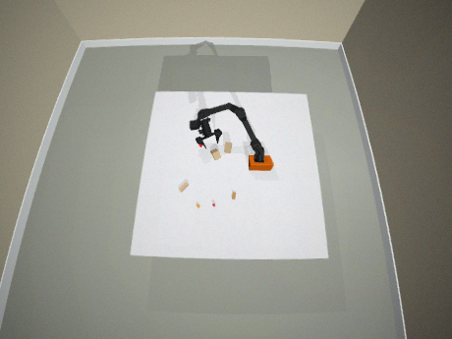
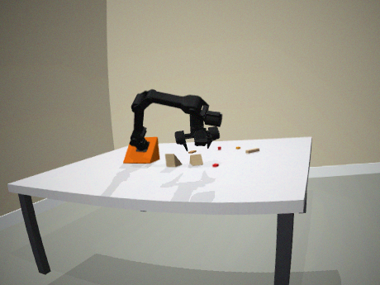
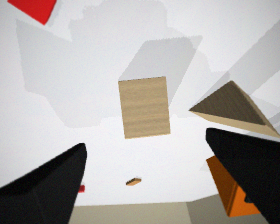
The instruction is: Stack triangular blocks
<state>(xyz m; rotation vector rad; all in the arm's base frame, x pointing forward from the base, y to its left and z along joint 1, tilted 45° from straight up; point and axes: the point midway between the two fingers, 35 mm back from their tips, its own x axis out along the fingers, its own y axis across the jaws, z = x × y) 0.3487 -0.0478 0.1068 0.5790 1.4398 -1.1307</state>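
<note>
My gripper tip is now 30 mm past the block, 30 mm to the right of it and 50 mm above it. From my gripper tip the other things lie so: orange bit (60 mm ahead, 420 mm to the left, 70 mm below); then tan bar (180 mm ahead, 300 mm to the left, 60 mm below).
</note>
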